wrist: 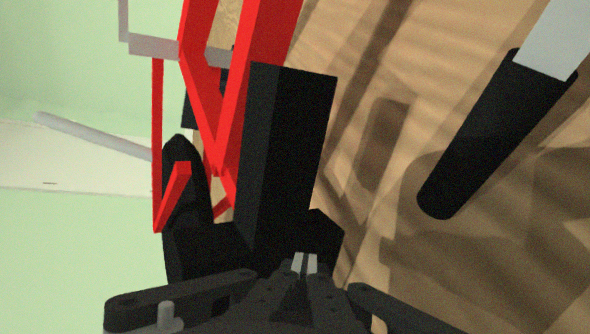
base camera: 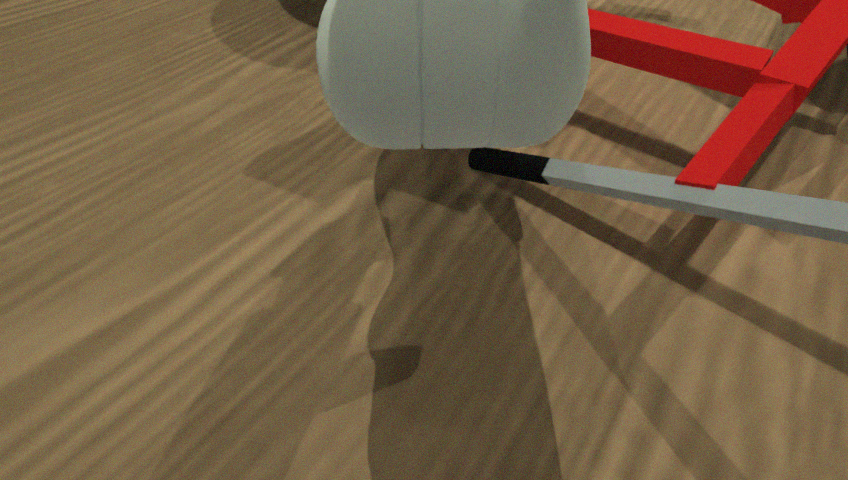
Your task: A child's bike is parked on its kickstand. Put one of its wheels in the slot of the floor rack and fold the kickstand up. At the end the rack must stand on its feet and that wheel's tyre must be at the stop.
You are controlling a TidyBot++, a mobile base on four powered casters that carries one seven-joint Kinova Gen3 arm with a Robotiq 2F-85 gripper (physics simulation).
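Places are measured from the arm's base along level axes (x ahead, y left, z up), in metres.
Pixels of known places: gripper, fingertip midpoint: (wrist: 304,268).
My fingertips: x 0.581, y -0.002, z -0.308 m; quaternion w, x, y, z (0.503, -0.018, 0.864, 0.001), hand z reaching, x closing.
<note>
For each thing: its top centre in the pictures, then the offset to it from my fingertips. "spot": a spot on its surface instead. Level surfaces: height alone.
- bike's red frame, surface spot: (wrist: 272,30) spot: dx +0.030, dy -0.155, dz +0.031 m
- black wheel, surface spot: (wrist: 182,150) spot: dx +0.340, dy -0.069, dz +0.071 m
- grey handlebar, surface spot: (wrist: 560,35) spot: dx -0.104, dy -0.118, dz -0.030 m
- black grip, top centre: (wrist: 439,141) (base camera: 514,140) dx -0.060, dy -0.083, dz -0.031 m
- grey rod, surface spot: (wrist: 92,136) spot: dx +0.404, dy -0.074, dz +0.217 m
- floor, surface height: dz -0.088 m
The bike's red frame (base camera: 684,50) (wrist: 272,30) shows at the upper right in the base view and the upper left in the wrist view. Its black saddle (wrist: 300,135) fills the middle of the wrist view. A black wheel (base camera: 302,8) (wrist: 182,150) shows in part. The grey handlebar (base camera: 630,184) (wrist: 560,35) has a black grip (base camera: 505,164) (wrist: 492,140). My gripper (wrist: 304,268) is shut and empty, its tips in front of the saddle's near end in the wrist view; whether they touch it I cannot tell. No rack shows, and I cannot make out the kickstand.
My pale arm link (base camera: 455,71) hides the saddle and fingers in the base view. The handlebar grip lies close to the arm link's lower edge in that view. A grey rod (wrist: 92,136) slants before a white band at the left of the wrist view. The floor (base camera: 119,267) is wood-grained.
</note>
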